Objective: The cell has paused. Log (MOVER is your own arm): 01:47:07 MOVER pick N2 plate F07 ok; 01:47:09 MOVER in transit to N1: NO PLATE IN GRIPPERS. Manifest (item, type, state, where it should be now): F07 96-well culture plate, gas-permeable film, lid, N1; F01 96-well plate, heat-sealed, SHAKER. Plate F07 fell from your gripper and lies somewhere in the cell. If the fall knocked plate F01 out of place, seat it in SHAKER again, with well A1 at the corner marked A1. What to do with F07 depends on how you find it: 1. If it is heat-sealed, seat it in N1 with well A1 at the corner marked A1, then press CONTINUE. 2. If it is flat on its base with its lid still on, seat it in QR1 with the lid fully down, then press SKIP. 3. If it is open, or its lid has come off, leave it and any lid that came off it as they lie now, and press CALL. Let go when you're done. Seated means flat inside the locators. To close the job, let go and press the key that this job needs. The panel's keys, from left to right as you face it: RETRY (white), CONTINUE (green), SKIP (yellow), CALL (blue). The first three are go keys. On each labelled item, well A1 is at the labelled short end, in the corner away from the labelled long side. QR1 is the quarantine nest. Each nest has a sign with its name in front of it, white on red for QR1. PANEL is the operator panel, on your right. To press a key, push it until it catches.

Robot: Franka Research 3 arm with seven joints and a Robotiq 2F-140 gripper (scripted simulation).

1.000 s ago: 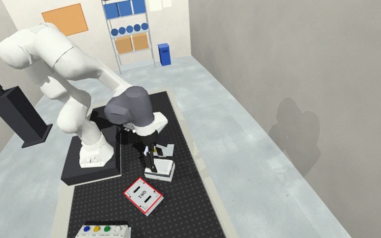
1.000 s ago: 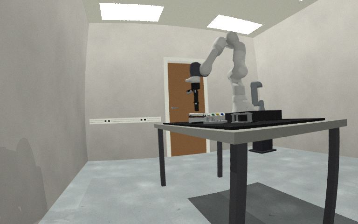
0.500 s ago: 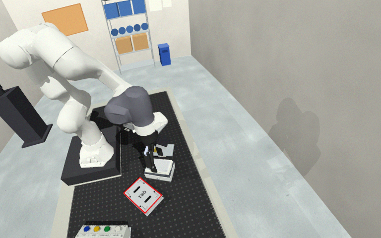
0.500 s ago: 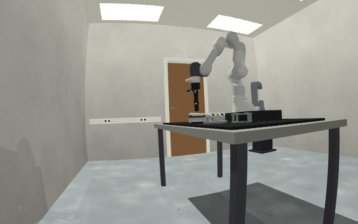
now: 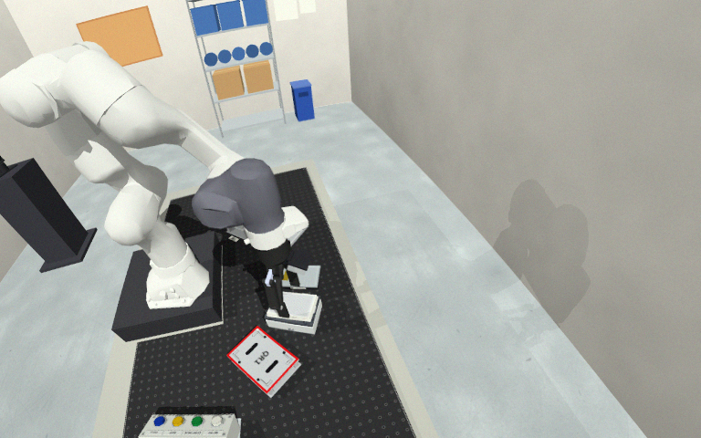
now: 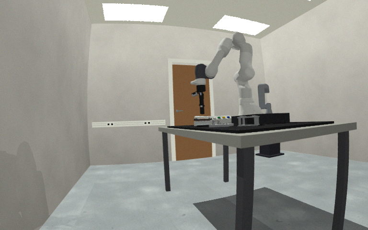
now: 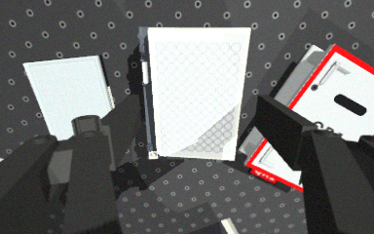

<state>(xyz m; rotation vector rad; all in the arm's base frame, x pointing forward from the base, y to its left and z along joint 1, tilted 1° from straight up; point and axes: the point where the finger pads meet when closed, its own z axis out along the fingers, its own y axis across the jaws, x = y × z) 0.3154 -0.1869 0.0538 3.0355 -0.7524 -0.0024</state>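
The white 96-well plate lies 50 mm below my hand. Also, from my hand: pale flat rectangular piece 150 mm to the left, 110 mm below, 40 mm ahead; white retry key 260 mm to the right, 240 mm behind, 50 mm below; green continue key 290 mm behind, 250 mm to the right, 50 mm below.
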